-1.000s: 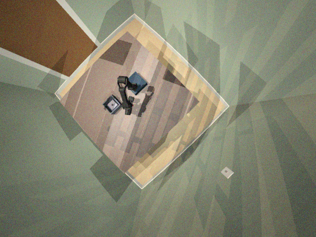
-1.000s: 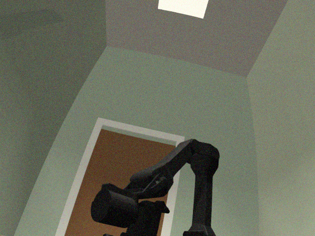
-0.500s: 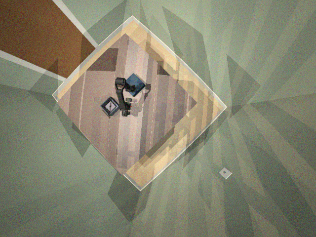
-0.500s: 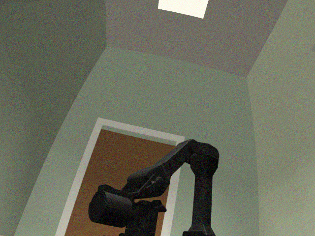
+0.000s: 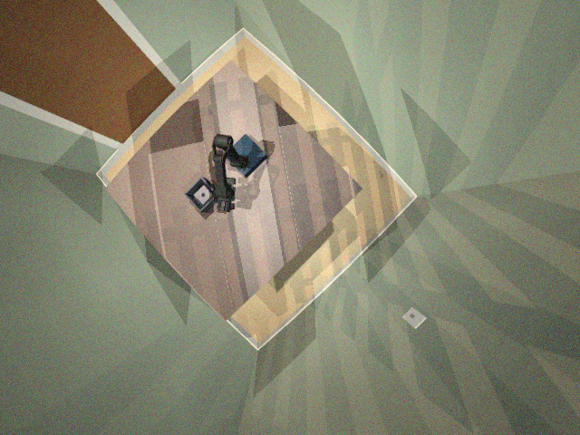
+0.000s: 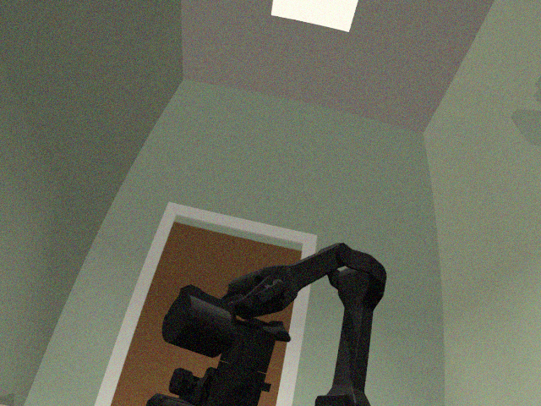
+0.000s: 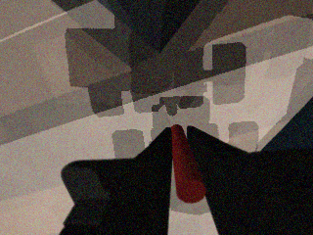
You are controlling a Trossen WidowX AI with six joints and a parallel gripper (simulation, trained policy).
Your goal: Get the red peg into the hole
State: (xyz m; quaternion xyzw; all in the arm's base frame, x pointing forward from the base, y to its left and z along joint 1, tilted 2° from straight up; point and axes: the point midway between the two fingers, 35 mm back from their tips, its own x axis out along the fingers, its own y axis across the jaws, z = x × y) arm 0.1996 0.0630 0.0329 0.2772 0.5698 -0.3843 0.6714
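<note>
Right now my gripper tip is 110 mm short of the pale plate, 150 mm to the left of it and 20 mm above it. From my gripper tip the other things lie so: blue-grey box 110 mm ahead, 150 mm to the right, 40 mm below; then red peg 10 mm behind, 10 mm to the left, 10 mm above.
</note>
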